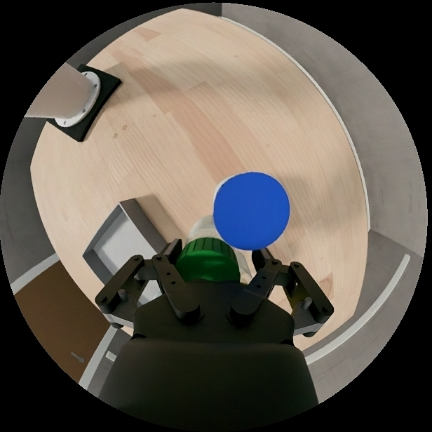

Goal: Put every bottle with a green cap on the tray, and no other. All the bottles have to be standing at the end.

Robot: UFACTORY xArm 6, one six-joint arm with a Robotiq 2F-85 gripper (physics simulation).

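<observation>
A bottle with a green cap [207,262] stands between the fingers of my gripper [216,248], which is open around it. A bottle with a blue cap [251,210] stands close beside it, up and to the right; its cap overlaps the green-capped bottle's outline and lies near the right fingertip. The grey tray [142,220] is to the left, partly covered by the left finger linkage. No bottle shows on the visible part of its floor; the rest is hidden. A pale, glassy edge shows right of the green cap, mostly hidden. A dark yellowish patch behind the right linkage is too hidden to identify.
The robot's base [92,97] stands on a black plate [107,82] at the upper left of the wooden table [240,105]. The table's edge curves along the right side. A brown door [60,320] is beyond the table at the lower left.
</observation>
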